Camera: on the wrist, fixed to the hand. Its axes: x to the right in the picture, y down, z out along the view.
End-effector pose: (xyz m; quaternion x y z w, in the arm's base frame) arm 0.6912 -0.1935 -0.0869 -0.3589 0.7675 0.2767 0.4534
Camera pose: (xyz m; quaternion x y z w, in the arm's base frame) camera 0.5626 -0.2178 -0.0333 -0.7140 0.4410 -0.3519 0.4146
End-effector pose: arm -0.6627 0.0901 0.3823 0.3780 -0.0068 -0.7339 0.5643
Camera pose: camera -0.5260 0.0983 0.3470 -0.5370 -0.2030 0.7985 0.1813
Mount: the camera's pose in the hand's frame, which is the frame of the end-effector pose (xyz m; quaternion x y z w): 0.0019 0.0941 -0.1055 0.2172 0.2056 -0.6640 0.6853
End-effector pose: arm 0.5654 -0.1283 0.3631 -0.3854 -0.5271 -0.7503 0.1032
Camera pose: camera 0.5674 -0.2595 0.4158 -0.2626 0.7589 0.5475 0.2354
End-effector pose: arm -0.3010 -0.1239 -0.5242 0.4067 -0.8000 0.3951 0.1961
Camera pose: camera -0.3787 -0.0077 -0.5030 0.7713 -0.1521 0.3979 0.4729
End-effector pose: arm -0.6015 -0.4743 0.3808 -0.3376 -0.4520 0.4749 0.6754
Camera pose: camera -0.5346 -0.4451 0.2597 0.1178 -0.2919 -0.0943 0.9445
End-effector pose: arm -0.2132 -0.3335 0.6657 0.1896 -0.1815 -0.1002 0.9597
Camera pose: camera -0.1591 -0.2140 0.6130 0.4795 0.1771 -0.6275 0.5873
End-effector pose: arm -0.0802 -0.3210 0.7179 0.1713 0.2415 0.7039 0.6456
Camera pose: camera -0.2165 -0.3363 0.6836 -0.0475 0.5649 0.0365 0.8230
